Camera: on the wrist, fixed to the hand. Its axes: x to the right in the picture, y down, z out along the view.
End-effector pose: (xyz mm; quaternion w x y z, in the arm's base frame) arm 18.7 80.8 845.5 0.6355 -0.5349 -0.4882 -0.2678
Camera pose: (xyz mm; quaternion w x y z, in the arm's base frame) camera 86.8 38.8 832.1 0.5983 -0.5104 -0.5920 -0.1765
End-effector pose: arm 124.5 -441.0 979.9 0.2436 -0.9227 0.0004 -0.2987
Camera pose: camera 103.1 -515.8 1003.0 0.2980 -0.9342 -0.0686 -0.1837
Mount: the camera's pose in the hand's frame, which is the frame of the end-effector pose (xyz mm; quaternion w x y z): 6.1 52.4 -61.6 0.9895 0.0680 -0.1264 -0.0194
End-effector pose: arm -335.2 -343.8 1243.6 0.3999 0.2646 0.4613 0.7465
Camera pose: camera -404.1 -381.4 1264.2 0.4505 0.3744 0.4618 0.6661
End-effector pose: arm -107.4 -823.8 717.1 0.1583 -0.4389 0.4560 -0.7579
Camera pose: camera -169.1 -821.7 664.5 0.2294 -0.5281 0.3711 -0.7285
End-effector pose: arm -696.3 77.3 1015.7 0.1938 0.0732 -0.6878 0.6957
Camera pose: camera -711.1 140.1 966.6 0.1133 0.1869 -0.6563 0.7221
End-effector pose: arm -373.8 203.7 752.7 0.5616 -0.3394 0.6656 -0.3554
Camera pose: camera -438.3 231.3 712.0 0.6560 -0.3555 0.5569 -0.3649
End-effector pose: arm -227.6 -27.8 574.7 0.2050 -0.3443 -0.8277 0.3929
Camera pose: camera -172.7 31.8 571.0 0.1293 -0.2610 -0.8248 0.4846
